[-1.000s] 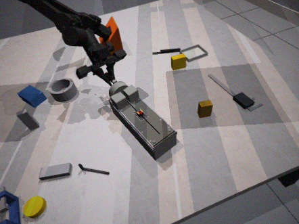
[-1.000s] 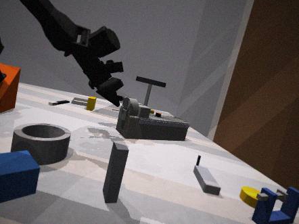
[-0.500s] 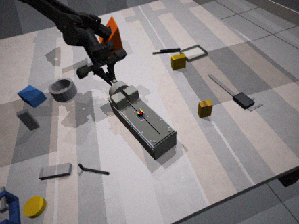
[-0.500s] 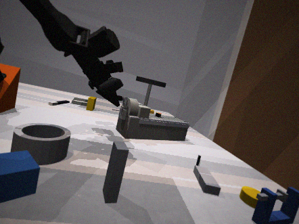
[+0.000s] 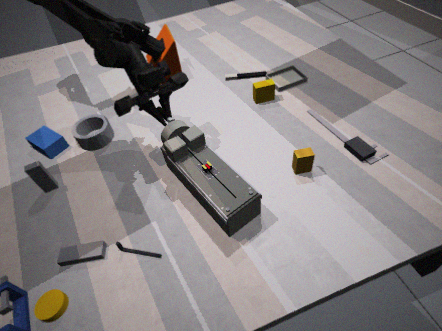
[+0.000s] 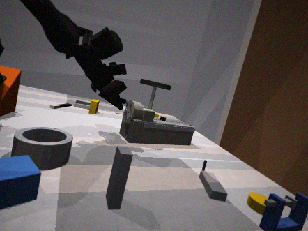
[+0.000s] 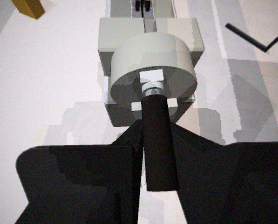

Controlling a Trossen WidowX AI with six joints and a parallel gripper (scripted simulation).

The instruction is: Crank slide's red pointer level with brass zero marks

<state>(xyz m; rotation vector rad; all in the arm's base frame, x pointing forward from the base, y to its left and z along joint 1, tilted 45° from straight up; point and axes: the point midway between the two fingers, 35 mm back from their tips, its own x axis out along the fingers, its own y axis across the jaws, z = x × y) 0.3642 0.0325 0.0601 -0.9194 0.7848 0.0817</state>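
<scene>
Right now my gripper tip is 16 cm short of the red pointer, 7 cm to the right of it and 1 cm above it. Also, from my gripper tip: black hex key: 26 cm ahead, 13 cm to the right, 8 cm below; then dark crank handle: 2 cm behind, 1 cm to the right, 2 cm above; then blue block: 13 cm behind, 35 cm to the right, 7 cm below.
</scene>
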